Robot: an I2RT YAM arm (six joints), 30 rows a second.
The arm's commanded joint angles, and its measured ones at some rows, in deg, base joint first. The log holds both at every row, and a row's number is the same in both.
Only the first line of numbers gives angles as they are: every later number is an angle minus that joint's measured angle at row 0.
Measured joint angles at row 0:
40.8 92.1 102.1 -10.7 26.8 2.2
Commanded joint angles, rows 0 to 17:
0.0 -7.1 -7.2 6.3 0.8 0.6
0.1 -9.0 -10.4 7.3 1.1 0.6
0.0 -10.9 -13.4 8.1 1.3 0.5
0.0 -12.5 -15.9 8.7 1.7 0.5
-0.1 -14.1 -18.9 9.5 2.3 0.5
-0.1 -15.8 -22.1 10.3 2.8 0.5
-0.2 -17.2 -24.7 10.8 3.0 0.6
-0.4 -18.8 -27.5 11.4 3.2 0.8
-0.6 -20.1 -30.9 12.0 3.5 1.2
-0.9 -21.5 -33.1 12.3 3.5 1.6
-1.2 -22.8 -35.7 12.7 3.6 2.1
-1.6 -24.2 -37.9 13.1 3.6 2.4
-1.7 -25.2 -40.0 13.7 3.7 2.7
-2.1 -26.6 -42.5 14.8 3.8 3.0
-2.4 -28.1 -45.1 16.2 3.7 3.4
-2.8 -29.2 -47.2 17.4 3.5 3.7
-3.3 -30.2 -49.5 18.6 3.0 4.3
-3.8 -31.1 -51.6 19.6 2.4 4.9
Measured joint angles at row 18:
-2.7 -27.9 -48.4 12.2 2.5 2.7
